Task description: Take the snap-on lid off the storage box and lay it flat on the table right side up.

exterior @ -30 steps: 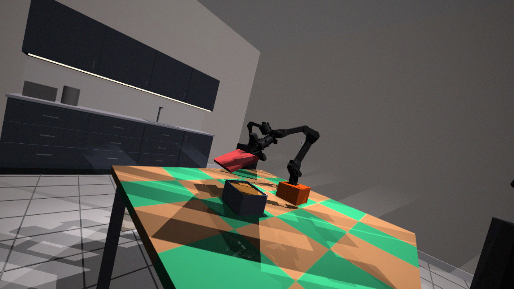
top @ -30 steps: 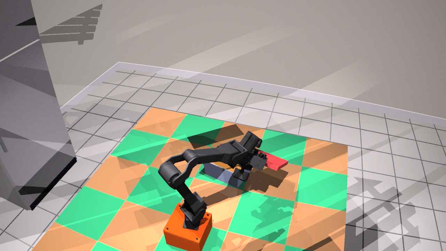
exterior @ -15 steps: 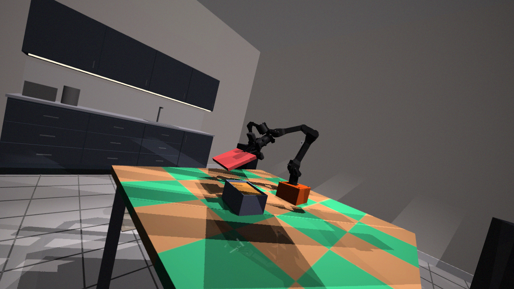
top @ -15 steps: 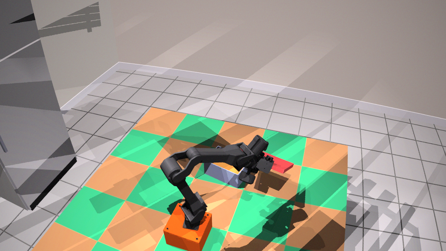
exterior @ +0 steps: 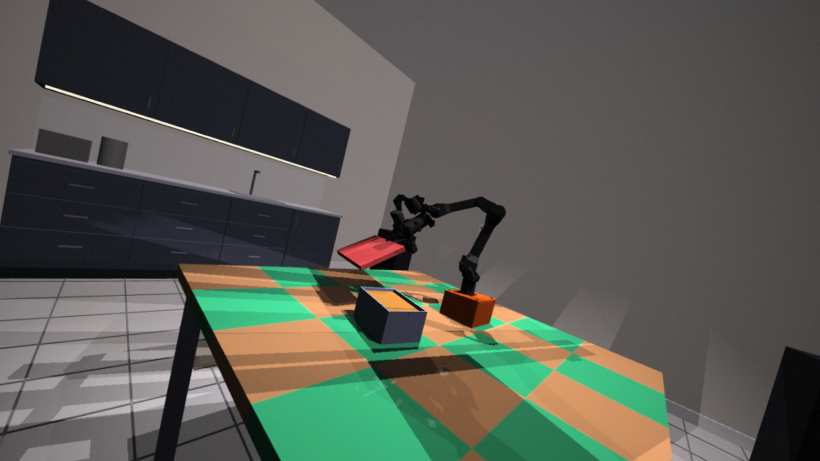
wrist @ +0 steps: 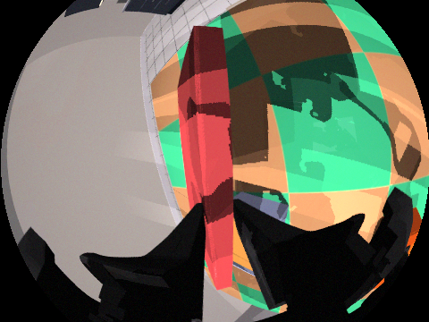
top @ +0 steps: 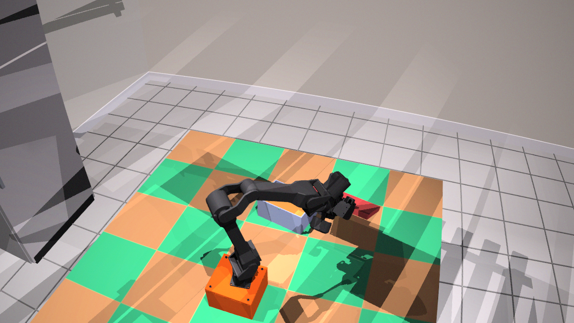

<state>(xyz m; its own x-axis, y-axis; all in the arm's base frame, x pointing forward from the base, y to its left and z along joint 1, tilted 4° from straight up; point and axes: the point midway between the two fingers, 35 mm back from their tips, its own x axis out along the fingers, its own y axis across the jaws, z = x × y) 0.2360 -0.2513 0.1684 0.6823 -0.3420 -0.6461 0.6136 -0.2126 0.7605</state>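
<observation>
Right now my gripper tip is 70 mm short of the red lid, 30 mm to the left of it and 40 mm above it. Round my gripper tip: storage box (160 mm ahead, 180 mm to the left, 190 mm below).
</observation>
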